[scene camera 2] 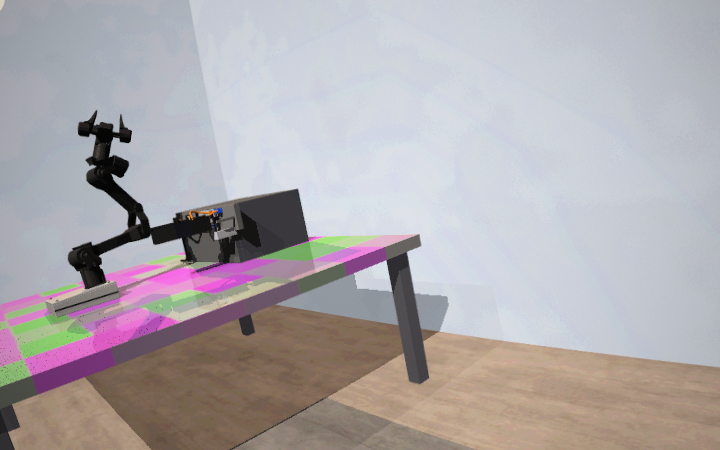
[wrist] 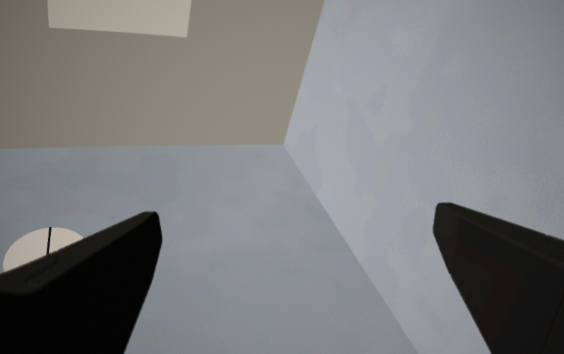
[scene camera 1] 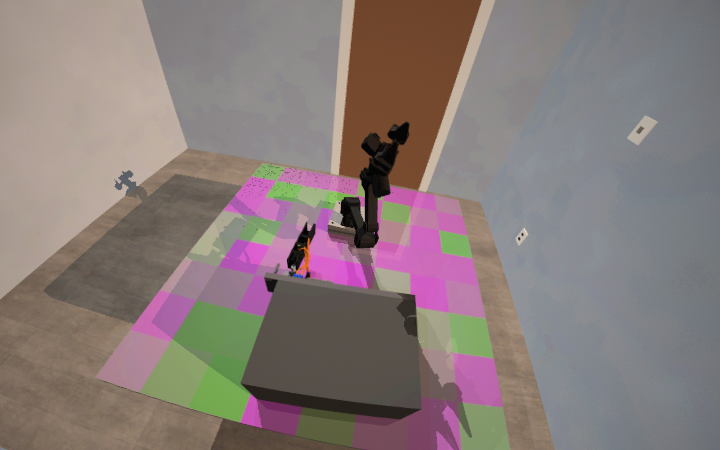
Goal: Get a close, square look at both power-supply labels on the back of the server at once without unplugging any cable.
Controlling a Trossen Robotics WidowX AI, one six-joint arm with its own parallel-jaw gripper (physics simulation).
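Seen in the pictures: gripper, between the fingertips: (scene camera 2: 108,112) (wrist: 298,222) (scene camera 1: 402,132); arm's base, origin of its link: (scene camera 2: 95,285) (scene camera 1: 348,222).
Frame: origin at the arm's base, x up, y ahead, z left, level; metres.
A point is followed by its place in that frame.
The server (scene camera 1: 339,339) @[x 0.158, y 0.625, z 0.083 m] (scene camera 2: 276,222) @[x 0.055, y 0.653, z -0.135 m] is a dark grey box on the checkered table, its cabled back towards the arm's base. A long black bracket-like part (scene camera 1: 298,249) @[x 0.133, y 0.331, z -0.132 m] (scene camera 2: 172,230) @[x 0.121, y 0.255, z -0.149 m] sticks out from one side of that back, with orange cables (scene camera 1: 307,253) @[x 0.165, y 0.365, z -0.087 m] (scene camera 2: 202,212) @[x 0.152, y 0.399, z -0.081 m] along it. The two power-supply labels cannot be made out in any view. My gripper (scene camera 1: 406,127) @[x 0.577, y 0.209, z 0.138 m] (scene camera 2: 108,113) @[x 0.577, y 0.209, z 0.138 m] (wrist: 298,222) @[x 0.577, y 0.209, z 0.138 m] is open and empty, raised high above the arm's base and pointing upward. The server does not show in the wrist view, which faces walls and ceiling.
The arm's pale base (scene camera 1: 339,228) @[x -0.005, y 0.048, z -0.033 m] (scene camera 2: 83,300) @[x -0.022, y -0.062, z -0.092 m] stands on the pink and green table (scene camera 1: 472,334) @[x -0.047, y 0.431, z 0.585 m] (scene camera 2: 366,262) @[x -0.072, y 0.618, z -0.638 m]. A brown door (scene camera 1: 414,63) is behind the arm. A pale ceiling panel (wrist: 117,15) and a round pale object (wrist: 27,250) show in the wrist view.
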